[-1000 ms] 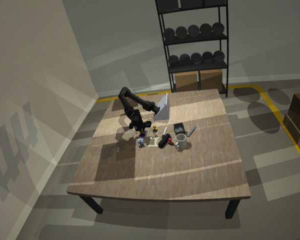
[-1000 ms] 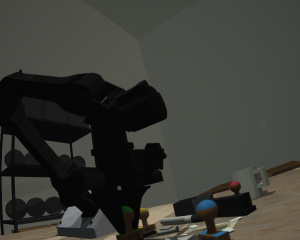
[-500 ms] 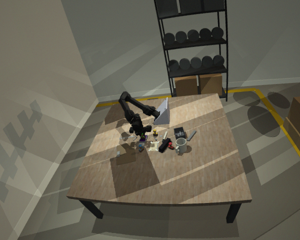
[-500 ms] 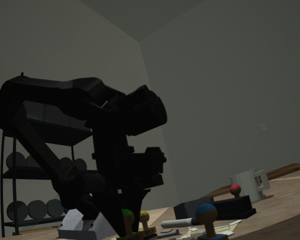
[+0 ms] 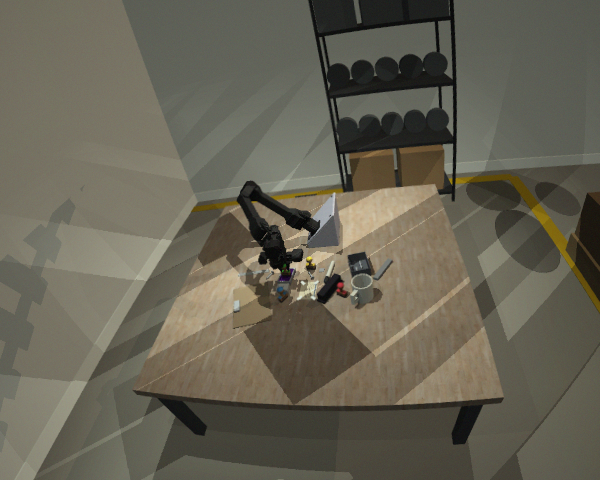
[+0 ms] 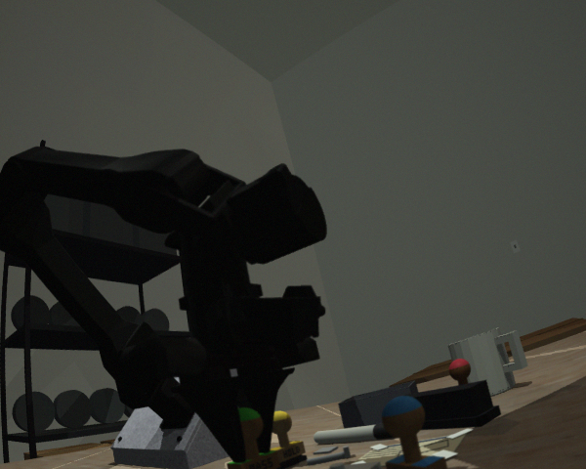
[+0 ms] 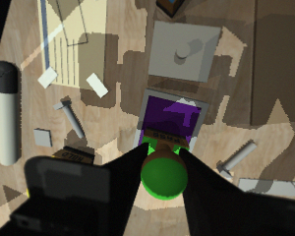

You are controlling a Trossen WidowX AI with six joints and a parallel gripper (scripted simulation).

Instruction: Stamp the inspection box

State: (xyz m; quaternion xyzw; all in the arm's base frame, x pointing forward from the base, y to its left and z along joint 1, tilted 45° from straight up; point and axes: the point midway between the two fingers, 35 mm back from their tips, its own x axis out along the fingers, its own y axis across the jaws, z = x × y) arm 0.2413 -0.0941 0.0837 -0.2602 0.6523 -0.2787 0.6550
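The green-knobbed stamp lies right at my gripper tip. From my gripper tip the other things lie so: purple ink pad: 3 cm below; blue-knobbed stamp: 13 cm ahead, 2 cm below; yellow stamp: 5 cm behind, 10 cm to the left, 2 cm below.
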